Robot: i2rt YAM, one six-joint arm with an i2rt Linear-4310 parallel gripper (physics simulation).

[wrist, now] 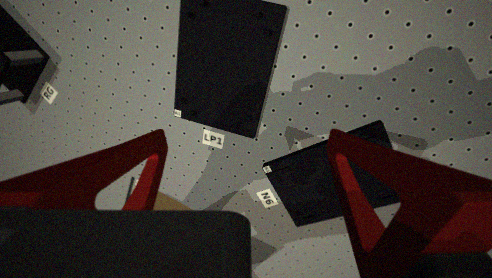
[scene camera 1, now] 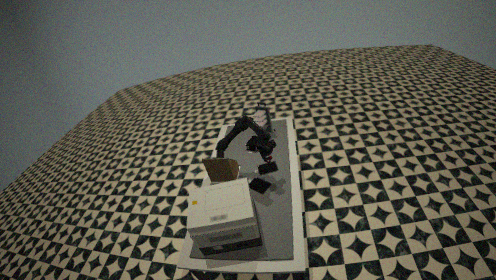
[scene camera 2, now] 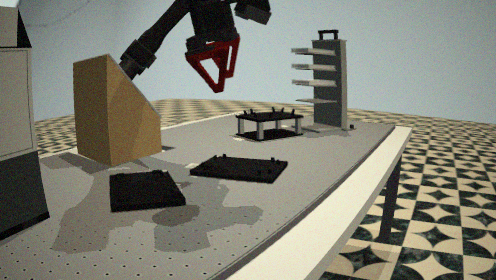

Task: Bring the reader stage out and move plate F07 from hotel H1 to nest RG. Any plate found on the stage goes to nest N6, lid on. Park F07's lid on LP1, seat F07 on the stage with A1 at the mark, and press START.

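Places are measured from the arm's base along level axes (x ahead, y left, z up), in millimetres.
Pixels of known places: gripper, fingertip midpoint: (wrist: 247, 138) (scene camera 1: 266, 158) (scene camera 2: 224, 84); arm's base, link origin: (scene camera 1: 220, 159) (scene camera 2: 114, 86).
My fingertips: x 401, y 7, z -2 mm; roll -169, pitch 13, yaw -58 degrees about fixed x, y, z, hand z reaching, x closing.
Ahead of a thing's pixels: the offset from my fingertips to its middle. "pt": to the spot under its first point. Level surfaces: height alone.
My gripper (scene camera 1: 269, 158) (scene camera 2: 224, 84) (wrist: 247, 138) is open and empty, high above the table. Black pad LP1 @(65 mm left, 24 mm back, 161 mm down) (scene camera 1: 268, 168) (scene camera 2: 240, 168) (wrist: 225, 65) lies bare on the table. Black pad N6 @(144 mm right, 65 mm back, 162 mm down) (scene camera 1: 260, 185) (scene camera 2: 145, 191) (wrist: 305, 185) lies beside it, partly behind the right finger in the wrist view. Raised nest RG @(402 mm left, 197 mm back, 133 mm down) (scene camera 2: 270, 117) (wrist: 15, 27) stands on pale posts, with no plate on it in scene view 2. The hotel @(pt 596 mm left, 91 mm back, 12 mm down) (scene camera 2: 329, 82) has several shelves with pale flat plates; their labels are unreadable. The white reader @(573 mm right, 201 mm back, 15 mm down) (scene camera 1: 225, 200) (scene camera 2: 15, 100) shows no stage out.
A wooden block with a sloped face (scene camera 1: 222, 171) (scene camera 2: 92, 107) (wrist: 170, 202) stands between the reader and the arm's base. The hotel has a black top handle. The perforated grey table top @(171 mm down) (scene camera 2: 210, 240) has a pale rim @(pt 68 mm right, 212 mm ahead, 184 mm down) (scene camera 2: 310, 230).
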